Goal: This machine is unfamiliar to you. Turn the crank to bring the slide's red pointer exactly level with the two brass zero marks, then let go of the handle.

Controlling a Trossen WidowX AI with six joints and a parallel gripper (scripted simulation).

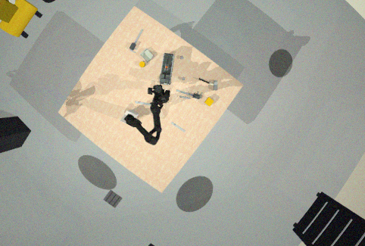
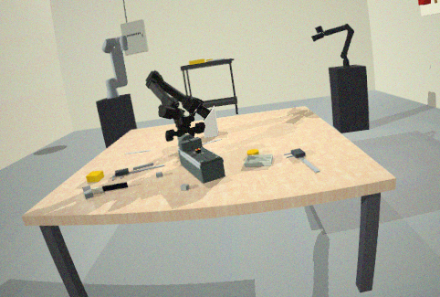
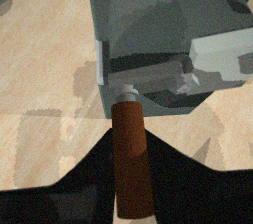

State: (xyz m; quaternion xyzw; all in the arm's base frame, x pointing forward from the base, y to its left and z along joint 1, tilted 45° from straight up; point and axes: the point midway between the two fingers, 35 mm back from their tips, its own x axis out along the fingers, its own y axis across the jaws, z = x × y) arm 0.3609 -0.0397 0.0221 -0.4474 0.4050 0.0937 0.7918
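Now: the crank 3 cm above my gripper tip, 1 cm to the right of it and 1 cm ahead of it. From my gripper tip the other things lie so: red pointer 16 cm ahead, 6 cm to the left, 3 cm above; then brown crank handle 3 cm above, 1 cm to the right, 1 cm behind; then yellow disc 27 cm to the left, 5 cm below, 4 cm ahead.
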